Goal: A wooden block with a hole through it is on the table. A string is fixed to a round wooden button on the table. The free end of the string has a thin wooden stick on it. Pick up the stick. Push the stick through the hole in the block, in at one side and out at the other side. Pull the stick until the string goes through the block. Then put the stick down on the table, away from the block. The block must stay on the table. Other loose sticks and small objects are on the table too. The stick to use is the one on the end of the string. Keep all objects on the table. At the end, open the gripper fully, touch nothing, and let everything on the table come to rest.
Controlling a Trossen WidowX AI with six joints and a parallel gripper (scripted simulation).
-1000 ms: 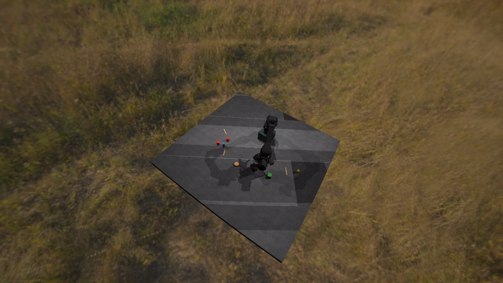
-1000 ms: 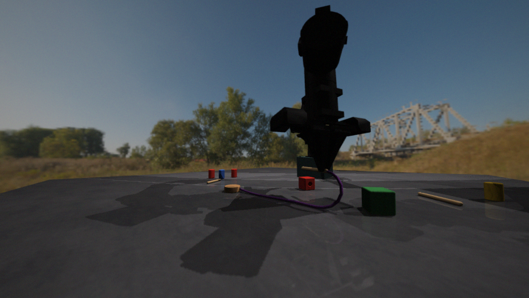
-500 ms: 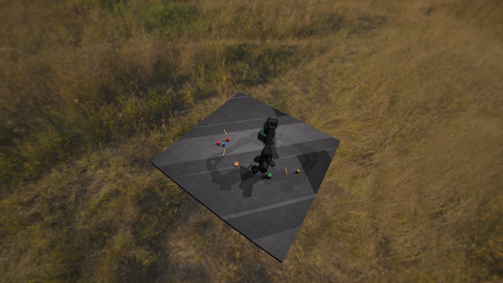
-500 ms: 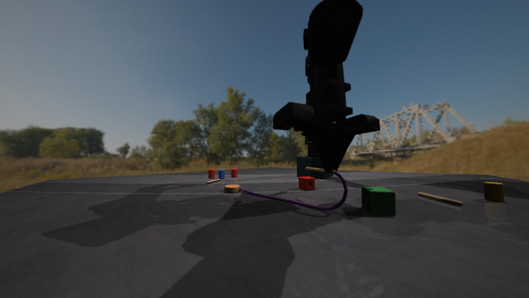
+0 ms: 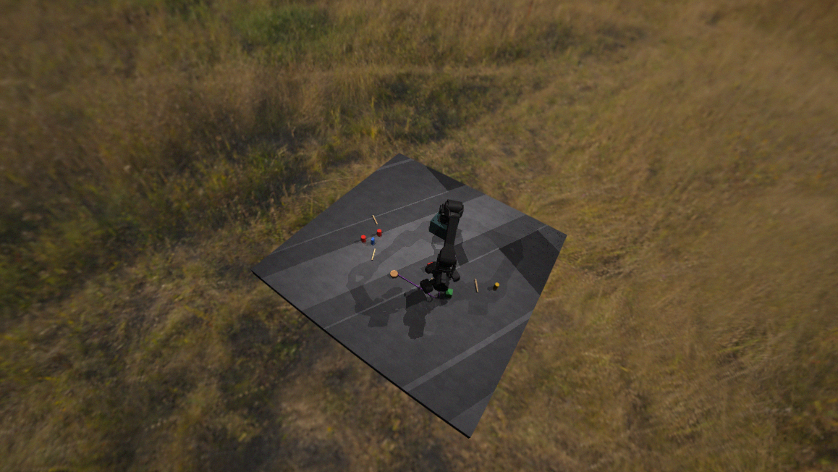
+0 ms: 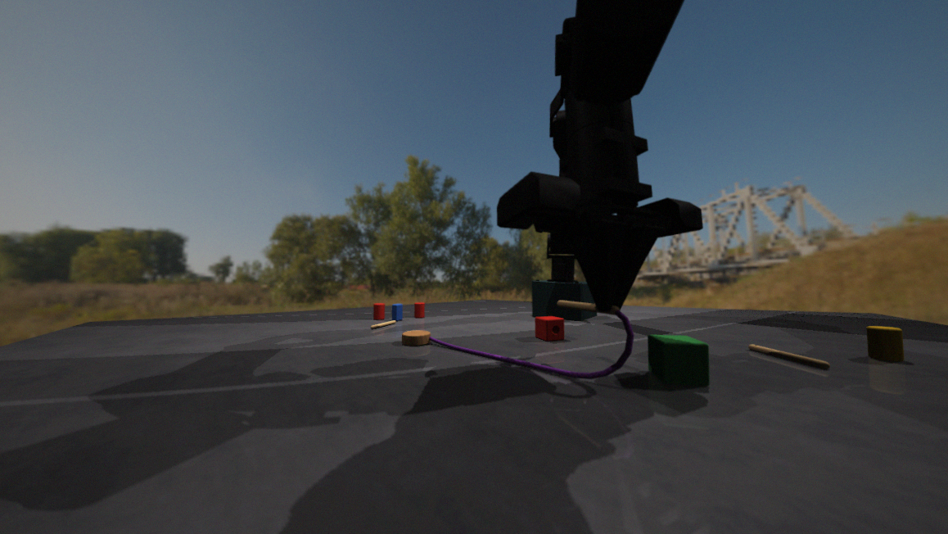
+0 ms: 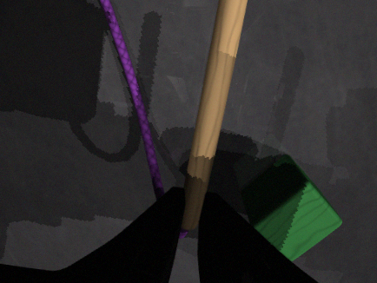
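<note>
The green block is 5 cm to the left of my gripper tip, 4 cm below it and 3 cm behind it. The rest, counted from my gripper tip: red block 14 cm behind, 9 cm to the right, 4 cm below; then thin wooden stick 1 cm to the right, 1 cm behind; then loose stick 16 cm to the left, 16 cm behind, 6 cm below.
</note>
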